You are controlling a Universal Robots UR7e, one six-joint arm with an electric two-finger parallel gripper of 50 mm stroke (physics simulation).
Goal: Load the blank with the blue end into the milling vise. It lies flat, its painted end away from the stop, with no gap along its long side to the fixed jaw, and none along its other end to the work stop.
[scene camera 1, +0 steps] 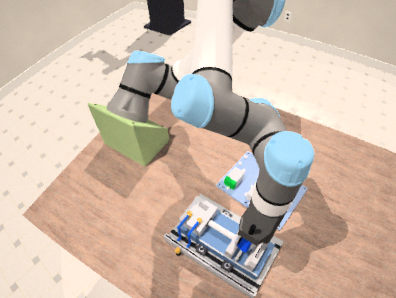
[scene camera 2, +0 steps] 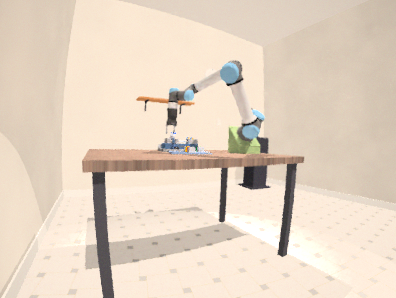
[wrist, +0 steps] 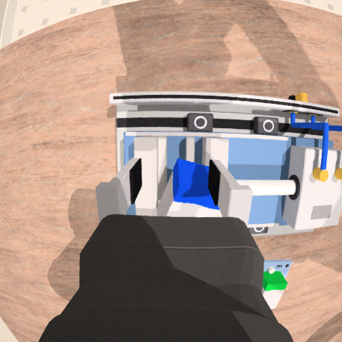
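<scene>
The blank with the blue end [scene camera 1: 244, 244] [wrist: 186, 182] is at the milling vise [scene camera 1: 212, 235] [wrist: 257, 162]. It looks skewed and raised, its blue end overlapping the moving jaw [scene camera 1: 231, 247] [wrist: 215, 146] in the wrist view; its pale part is largely hidden by my gripper. The fixed jaw [scene camera 1: 258, 255] [wrist: 146, 172] is on the other side, with a visible gap to the blue end. A thin grey bar [wrist: 190, 148] shows between the jaws; I cannot tell whether it is the stop. My gripper [scene camera 1: 247, 245] [scene camera 2: 171, 131] [wrist: 174, 172] is open above the vise, its fingers on either side of the blue end, holding nothing.
A pale blue tray [scene camera 1: 242, 167] beside the vise bears a blank with a green end [scene camera 1: 230, 181] [wrist: 274, 281]. Blue hoses [scene camera 1: 192, 234] [wrist: 325, 150] with orange fittings rise at the vise's cylinder end. A green pedestal [scene camera 1: 130, 140] [scene camera 2: 242, 144] carries the arm on the wooden table [scene camera 2: 200, 160].
</scene>
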